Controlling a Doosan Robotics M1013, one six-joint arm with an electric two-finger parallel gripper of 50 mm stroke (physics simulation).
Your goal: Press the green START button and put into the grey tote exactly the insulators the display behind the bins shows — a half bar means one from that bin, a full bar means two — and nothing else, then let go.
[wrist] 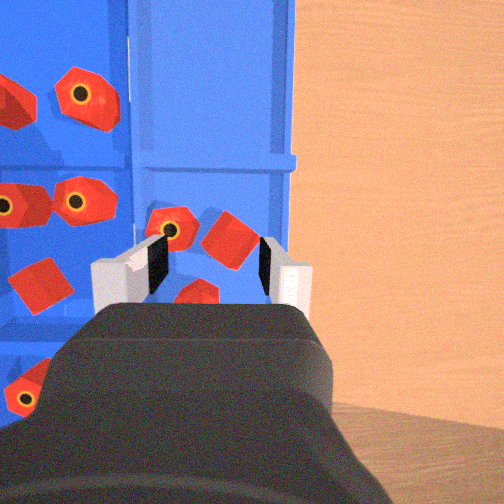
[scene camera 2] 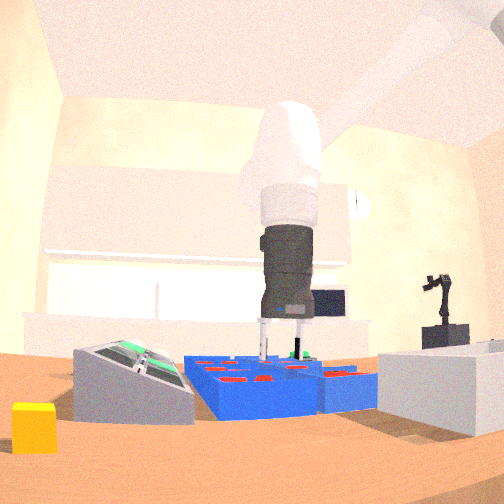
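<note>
My gripper [wrist: 211,265] is open and empty, hanging just above the blue bins [scene camera 2: 280,382], with its fingers [scene camera 2: 280,345] over a rear compartment. In the wrist view red insulators lie below it: one with a yellow-ringed hole [wrist: 171,228] by the left finger, a red block-shaped one [wrist: 230,240] between the fingers, and a third [wrist: 197,291] partly hidden by the gripper body. More red insulators [wrist: 87,97] lie in compartments to the left. The grey tote [scene camera 2: 442,387] stands at the right. The green START button [scene camera 2: 301,355] shows partly behind the bins. The sloped grey display console [scene camera 2: 132,385] shows green bars.
A yellow block [scene camera 2: 34,427] stands at the front left. A small dark robot figure on a black base [scene camera 2: 444,320] stands behind the tote. Bare wooden table [wrist: 400,200] lies right of the bins in the wrist view.
</note>
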